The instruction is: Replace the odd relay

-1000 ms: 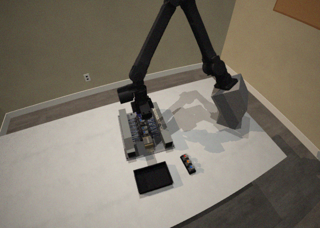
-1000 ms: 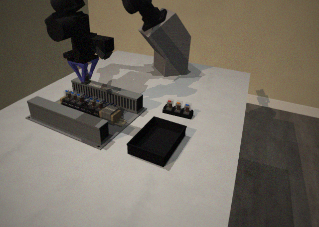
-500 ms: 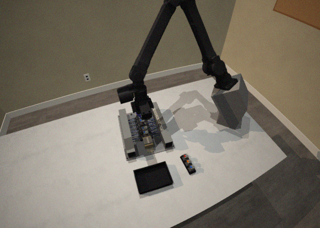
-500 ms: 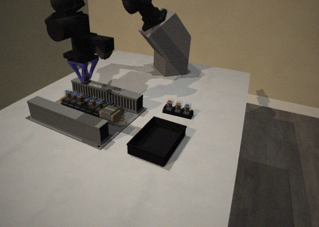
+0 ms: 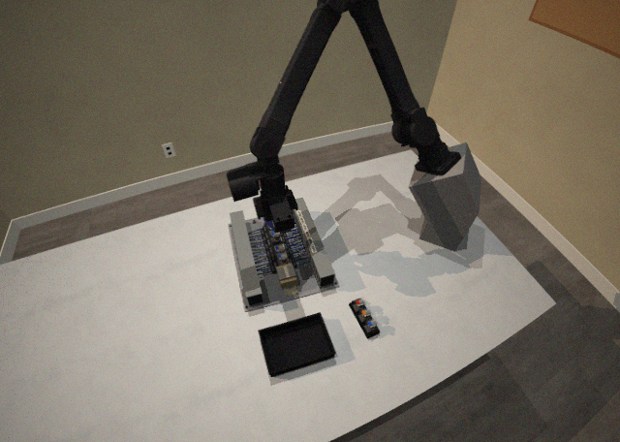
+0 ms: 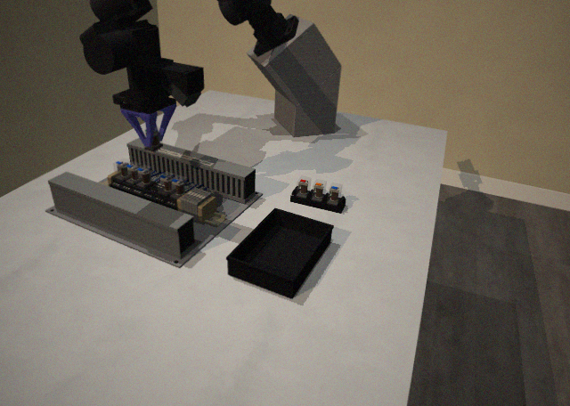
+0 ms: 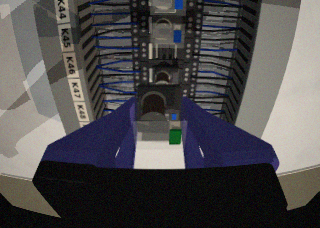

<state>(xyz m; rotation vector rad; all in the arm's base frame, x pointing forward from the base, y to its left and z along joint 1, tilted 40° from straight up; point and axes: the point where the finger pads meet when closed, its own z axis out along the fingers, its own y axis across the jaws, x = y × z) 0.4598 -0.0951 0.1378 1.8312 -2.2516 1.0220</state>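
Now: the black tray 260 mm to the left of my hand, 120 mm below it and 120 mm ahead of it.
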